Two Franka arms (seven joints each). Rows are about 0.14 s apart.
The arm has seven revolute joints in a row. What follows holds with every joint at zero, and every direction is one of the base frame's.
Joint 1 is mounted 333 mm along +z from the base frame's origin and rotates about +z.
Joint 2 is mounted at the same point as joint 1 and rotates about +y.
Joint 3 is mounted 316 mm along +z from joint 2 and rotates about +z.
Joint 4 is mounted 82.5 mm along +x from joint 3 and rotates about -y.
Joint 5 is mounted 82.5 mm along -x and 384 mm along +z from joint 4 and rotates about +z.
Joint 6 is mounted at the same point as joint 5 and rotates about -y.
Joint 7 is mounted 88 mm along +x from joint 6 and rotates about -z.
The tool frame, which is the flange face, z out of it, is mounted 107 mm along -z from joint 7; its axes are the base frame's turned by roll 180, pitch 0 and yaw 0 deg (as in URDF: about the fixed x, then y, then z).
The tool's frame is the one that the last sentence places.
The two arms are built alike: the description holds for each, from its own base.
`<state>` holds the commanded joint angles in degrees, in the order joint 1, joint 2, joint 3, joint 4, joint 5, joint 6, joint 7, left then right.
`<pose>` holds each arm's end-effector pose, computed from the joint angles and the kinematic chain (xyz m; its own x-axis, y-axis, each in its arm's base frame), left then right.
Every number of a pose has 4 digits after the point.
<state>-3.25 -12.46 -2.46 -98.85 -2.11 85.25 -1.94 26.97 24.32 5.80 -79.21 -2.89 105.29 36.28</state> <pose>0.4733 -0.0541 0.6571 0.9975 -0.0676 -0.0210 -0.0670 -0.9974 0.0268 0.5879 0.3593 0.4742 0.9978 -0.0585 0.0309 -0.0581 -0.9982 -0.0134</pose>
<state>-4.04 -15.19 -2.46 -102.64 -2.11 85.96 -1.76 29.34 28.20 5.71 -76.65 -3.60 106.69 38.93</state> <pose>0.4583 -0.0593 0.6497 0.9962 -0.0834 -0.0270 -0.0827 -0.9963 0.0247 0.5882 0.3898 0.4510 0.9974 -0.0634 0.0354 -0.0630 -0.9980 -0.0110</pose>
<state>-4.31 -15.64 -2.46 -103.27 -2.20 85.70 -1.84 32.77 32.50 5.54 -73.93 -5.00 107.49 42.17</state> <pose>0.4549 -0.0613 0.6478 0.9956 -0.0868 -0.0347 -0.0859 -0.9960 0.0257 0.5791 0.4294 0.4217 0.9977 -0.0574 0.0368 -0.0578 -0.9983 0.0096</pose>
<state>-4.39 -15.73 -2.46 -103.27 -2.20 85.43 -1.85 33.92 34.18 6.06 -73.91 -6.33 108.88 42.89</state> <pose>0.4538 -0.0619 0.6482 0.9954 -0.0881 -0.0379 -0.0872 -0.9959 0.0255 0.5722 0.4467 0.4032 0.9985 -0.0340 0.0433 -0.0350 -0.9991 0.0222</pose>
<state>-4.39 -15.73 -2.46 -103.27 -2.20 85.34 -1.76 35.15 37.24 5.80 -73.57 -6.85 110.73 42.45</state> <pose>0.4536 -0.0618 0.6480 0.9952 -0.0897 -0.0394 -0.0887 -0.9957 0.0255 0.5702 0.4609 0.3699 0.9994 -0.0039 0.0352 -0.0052 -0.9993 0.0365</pose>
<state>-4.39 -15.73 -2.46 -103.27 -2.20 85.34 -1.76 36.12 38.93 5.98 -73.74 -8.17 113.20 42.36</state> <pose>0.4536 -0.0618 0.6480 0.9952 -0.0897 -0.0394 -0.0887 -0.9957 0.0255 0.5656 0.4743 0.3509 0.9982 0.0284 0.0534 0.0262 -0.9988 0.0409</pose>
